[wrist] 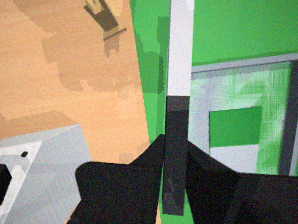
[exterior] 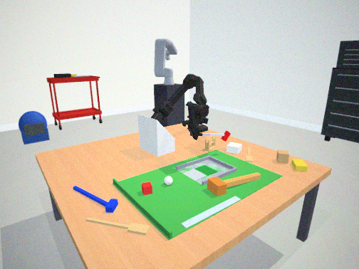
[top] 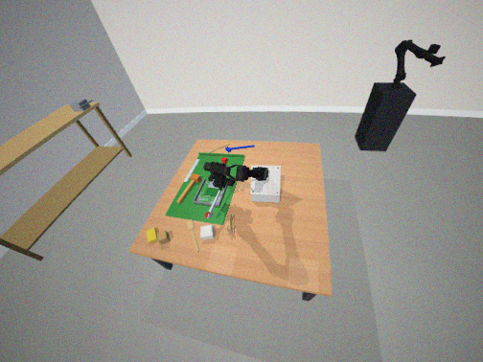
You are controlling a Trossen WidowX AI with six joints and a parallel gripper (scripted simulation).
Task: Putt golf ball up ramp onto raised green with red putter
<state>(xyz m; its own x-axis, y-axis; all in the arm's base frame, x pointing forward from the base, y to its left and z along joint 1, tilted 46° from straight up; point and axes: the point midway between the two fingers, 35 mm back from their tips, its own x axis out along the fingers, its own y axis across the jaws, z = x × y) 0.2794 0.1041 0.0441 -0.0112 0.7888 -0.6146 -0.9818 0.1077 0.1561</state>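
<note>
Now: the red putter 20 mm ahead of my gripper tip, 110 mm to the left of it and 10 mm above it. Round my gripper tip: green mat: 200 mm ahead, 150 mm to the right, 130 mm below; then wooden rack: 80 mm behind, 220 mm to the left, 100 mm below; then white golf ball: 130 mm ahead, 300 mm to the right, 110 mm below.
</note>
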